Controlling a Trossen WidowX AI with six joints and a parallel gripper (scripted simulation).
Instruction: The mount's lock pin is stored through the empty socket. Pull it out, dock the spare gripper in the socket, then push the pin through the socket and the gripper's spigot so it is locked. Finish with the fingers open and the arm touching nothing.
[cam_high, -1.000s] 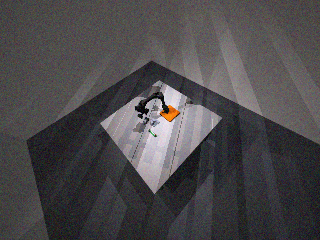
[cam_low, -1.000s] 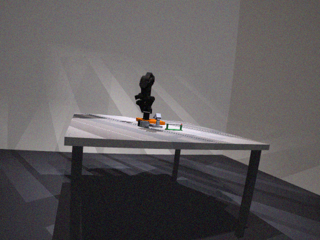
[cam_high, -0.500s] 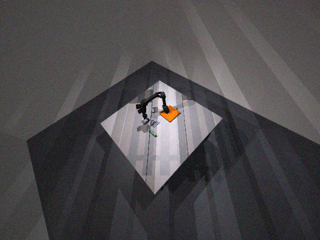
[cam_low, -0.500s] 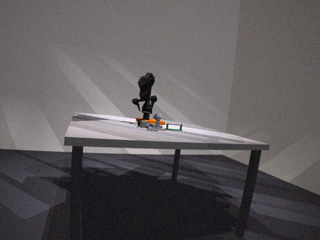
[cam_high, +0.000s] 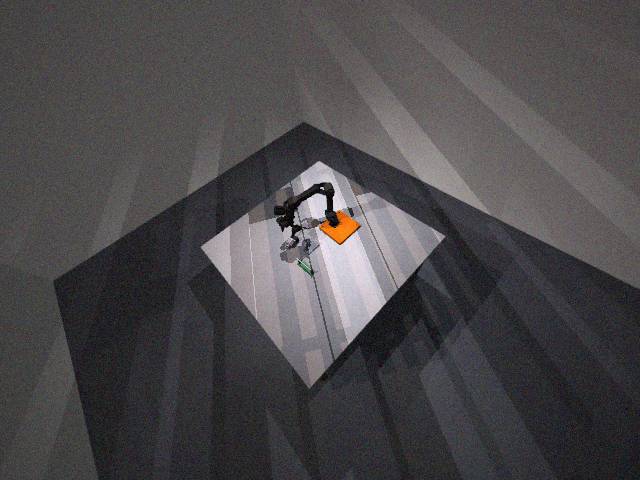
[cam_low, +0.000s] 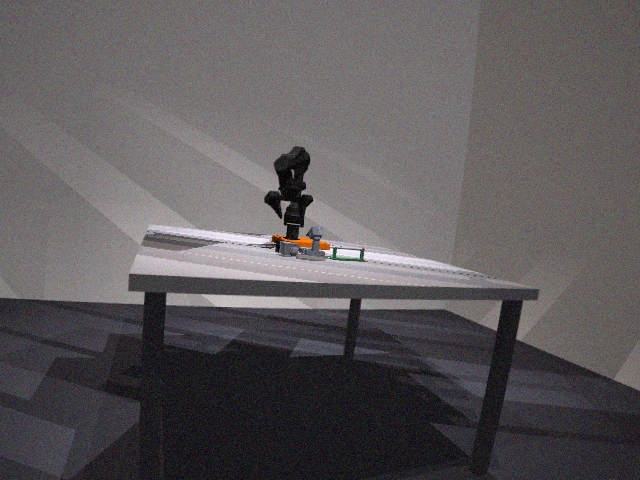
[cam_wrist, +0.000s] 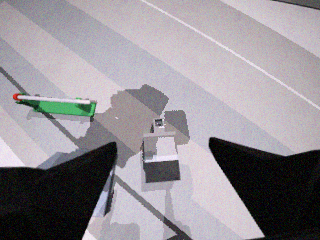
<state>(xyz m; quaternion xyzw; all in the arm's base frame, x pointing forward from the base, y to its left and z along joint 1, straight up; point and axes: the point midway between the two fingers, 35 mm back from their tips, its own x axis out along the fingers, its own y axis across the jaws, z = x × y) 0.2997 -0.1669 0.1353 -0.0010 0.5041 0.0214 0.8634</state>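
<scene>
My gripper tip is 110 mm above the spare gripper. The rest, counted from my gripper tip: grey mount socket: 50 mm behind, 130 mm to the left, 80 mm below; green cradle: 90 mm ahead, 220 mm to the left, 110 mm below.
</scene>
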